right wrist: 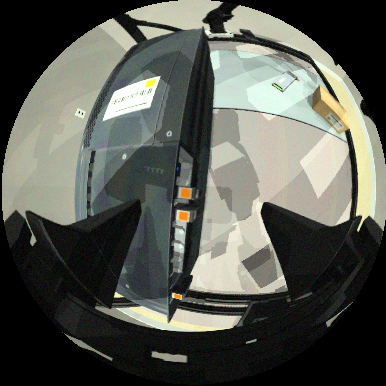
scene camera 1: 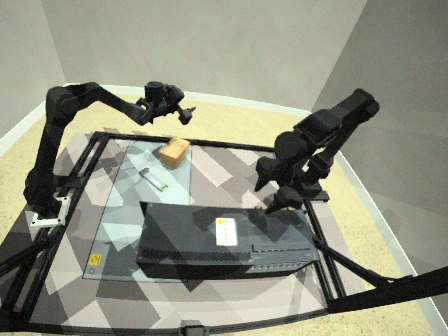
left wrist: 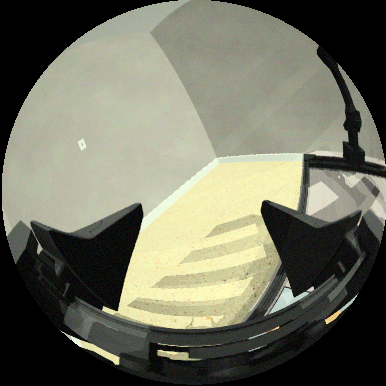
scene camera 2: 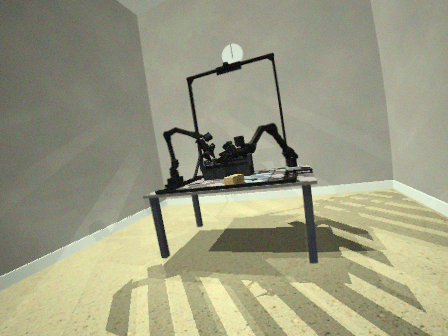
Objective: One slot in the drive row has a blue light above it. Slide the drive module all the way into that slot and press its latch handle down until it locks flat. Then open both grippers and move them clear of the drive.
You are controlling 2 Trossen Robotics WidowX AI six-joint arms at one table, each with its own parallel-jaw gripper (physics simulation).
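Places are measured from the left arm's base along level axes (x right, y back, z down), in millimetres.
Where they show: left gripper, fingertip midpoint: (scene camera 1: 189, 100) (left wrist: 203, 207) (scene camera 2: 216, 158); right gripper, fingertip midpoint: (right wrist: 203, 207) (scene camera 1: 260, 201) (scene camera 2: 213, 159); left arm's base, link origin: (right wrist: 217, 31) (scene camera 1: 50, 210) (scene camera 2: 292, 166); right arm's base, link origin: (scene camera 1: 309, 180) (left wrist: 353, 145) (scene camera 2: 174, 177).
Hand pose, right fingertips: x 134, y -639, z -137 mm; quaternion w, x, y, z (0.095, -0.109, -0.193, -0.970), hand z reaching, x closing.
Note:
Each offset is from my right fingertips to the centre of the thing. "spot": to the spot under its first point. Level surfaces: height alone.
The drive module @(dy +293, dx -260, dz +169 mm) (scene camera 1: 154, 179) (right wrist: 286, 81), a flat grey bar with a green end, lies on the pale blue mat @(dz +174 mm) (scene camera 1: 112, 220) (right wrist: 235, 95). The dark drive chassis @(dy +102, dx +77, dz +88 mm) (scene camera 1: 185, 232) (scene camera 2: 227, 168) (right wrist: 135, 125) stands on the table. In the right wrist view its drive row shows orange-tipped latches @(spot: dy +11, dx +13, dz +5 mm) (right wrist: 185, 193) and a small blue light @(spot: dy +30, dx +17, dz +7 mm) (right wrist: 178, 169) close to the upper one; the slot under the light is hard to make out. My right gripper (scene camera 1: 261, 201) (right wrist: 203, 207) is open and empty, above the chassis's drive-row edge. My left gripper (scene camera 1: 185, 109) (left wrist: 203, 207) is open and empty, raised beyond the far table edge.
A cardboard box @(dy +199, dx -379, dz +144 mm) (scene camera 1: 174, 152) (scene camera 2: 234, 179) (right wrist: 330, 110) stands at the mat's far end, near the drive module. A black frame rail (scene camera 1: 225, 145) runs along the far table edge. A black overhead frame (scene camera 2: 193, 105) rises over the table.

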